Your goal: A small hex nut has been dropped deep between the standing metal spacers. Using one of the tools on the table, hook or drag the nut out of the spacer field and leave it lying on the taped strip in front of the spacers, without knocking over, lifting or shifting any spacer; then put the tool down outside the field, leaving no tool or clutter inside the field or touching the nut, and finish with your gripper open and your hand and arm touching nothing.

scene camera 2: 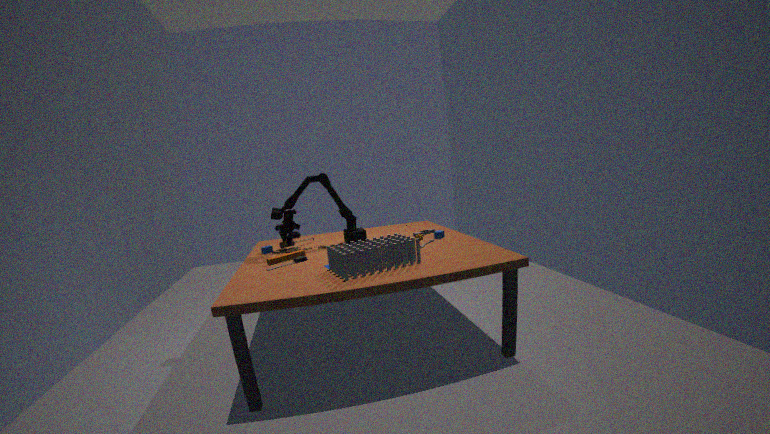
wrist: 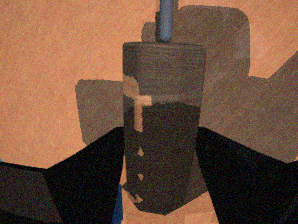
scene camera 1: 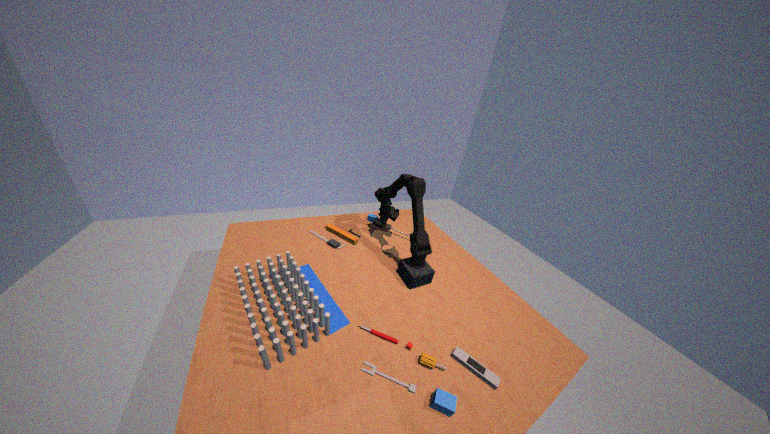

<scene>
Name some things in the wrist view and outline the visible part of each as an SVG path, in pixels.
The gripper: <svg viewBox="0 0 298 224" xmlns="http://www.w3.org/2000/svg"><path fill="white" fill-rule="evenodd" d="M198 127L196 139L197 161L202 171L202 177L205 179L205 184L208 186L210 200L212 200L220 224L298 224L298 160L291 161L289 164L283 163L281 160L273 159L271 156L263 155L263 153L254 151L254 149L250 149L246 145L239 144L238 141L230 140L229 137L218 135L217 132L210 131L209 128ZM124 128L114 127L110 129L100 139L93 141L93 144L86 145L81 151L74 153L73 156L69 156L68 159L61 160L60 163L48 169L0 161L0 224L110 224L113 218L114 206L116 206L114 202L116 202L118 185L120 185L122 163L124 163Z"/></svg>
A wooden-handled tool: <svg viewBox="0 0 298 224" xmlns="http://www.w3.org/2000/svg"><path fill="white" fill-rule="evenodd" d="M174 0L160 0L160 34L158 34L158 37L160 37L161 41L125 41L122 44L122 47L124 47L122 49L122 92L124 92L126 181L128 181L128 197L140 212L162 214L162 216L170 213L170 210L184 205L186 200L186 190L188 190L190 172L192 172L194 148L196 148L202 91L204 91L205 45L172 43Z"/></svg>
</scene>
